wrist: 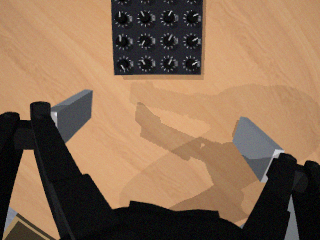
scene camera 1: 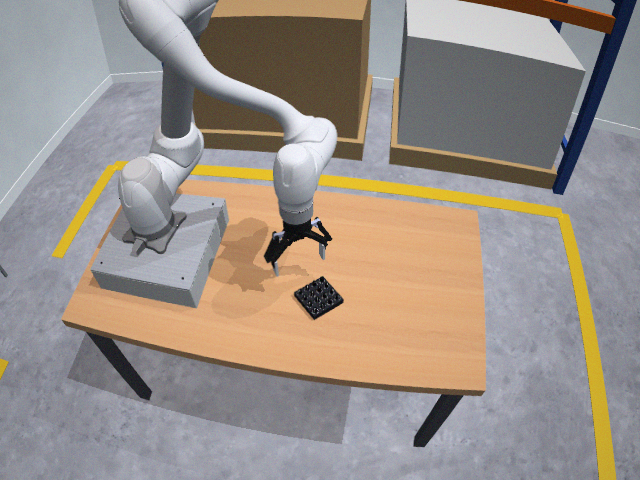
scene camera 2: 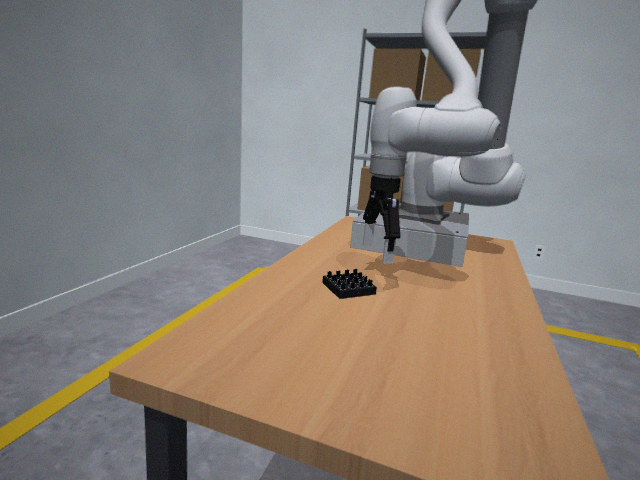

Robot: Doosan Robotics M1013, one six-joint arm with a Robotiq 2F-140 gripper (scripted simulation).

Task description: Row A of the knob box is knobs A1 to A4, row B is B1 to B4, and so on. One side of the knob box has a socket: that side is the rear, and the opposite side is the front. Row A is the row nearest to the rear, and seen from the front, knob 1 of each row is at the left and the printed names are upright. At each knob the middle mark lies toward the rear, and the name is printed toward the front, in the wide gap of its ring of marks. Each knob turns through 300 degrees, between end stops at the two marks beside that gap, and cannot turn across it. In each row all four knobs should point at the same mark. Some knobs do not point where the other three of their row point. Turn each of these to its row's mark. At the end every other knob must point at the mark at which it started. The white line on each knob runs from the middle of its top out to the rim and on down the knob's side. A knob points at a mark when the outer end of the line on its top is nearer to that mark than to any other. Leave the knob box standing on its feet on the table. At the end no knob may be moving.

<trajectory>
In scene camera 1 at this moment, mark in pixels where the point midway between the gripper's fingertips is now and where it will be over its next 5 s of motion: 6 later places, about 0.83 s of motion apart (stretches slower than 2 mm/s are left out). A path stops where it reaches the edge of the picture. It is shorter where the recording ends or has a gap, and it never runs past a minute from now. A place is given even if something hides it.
My gripper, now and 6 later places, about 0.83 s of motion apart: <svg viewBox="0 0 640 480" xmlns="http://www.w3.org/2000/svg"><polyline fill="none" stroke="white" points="299,264 309,264 321,264 321,268 321,273 321,276 321,279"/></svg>
</trajectory>
